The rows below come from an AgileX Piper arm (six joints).
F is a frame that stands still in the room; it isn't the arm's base.
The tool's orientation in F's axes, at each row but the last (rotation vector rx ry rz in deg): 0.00 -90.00 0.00; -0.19 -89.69 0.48; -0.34 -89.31 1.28; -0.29 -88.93 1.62; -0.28 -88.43 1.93; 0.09 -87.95 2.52; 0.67 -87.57 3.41; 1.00 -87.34 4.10
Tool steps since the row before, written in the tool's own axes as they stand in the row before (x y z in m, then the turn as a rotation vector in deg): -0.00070 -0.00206 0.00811 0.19 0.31 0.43; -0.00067 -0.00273 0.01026 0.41 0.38 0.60; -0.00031 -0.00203 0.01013 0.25 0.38 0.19; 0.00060 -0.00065 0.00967 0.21 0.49 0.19; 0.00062 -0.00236 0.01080 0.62 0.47 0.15; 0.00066 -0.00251 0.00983 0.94 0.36 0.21; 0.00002 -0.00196 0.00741 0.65 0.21 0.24; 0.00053 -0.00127 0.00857 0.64 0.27 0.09
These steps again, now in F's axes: -0.00811 -0.00206 -0.00070 -0.43 0.31 0.19; -0.01025 -0.00277 -0.00059 -0.60 0.38 0.41; -0.01011 -0.00214 -0.00015 -0.19 0.38 0.25; -0.00965 -0.00078 0.00079 -0.19 0.49 0.20; -0.01073 -0.00254 0.00097 -0.14 0.48 0.61; -0.00972 -0.00277 0.00108 -0.19 0.38 0.94; -0.00730 -0.00229 0.00039 -0.22 0.22 0.65; -0.00845 -0.00173 0.00097 -0.08 0.29 0.63
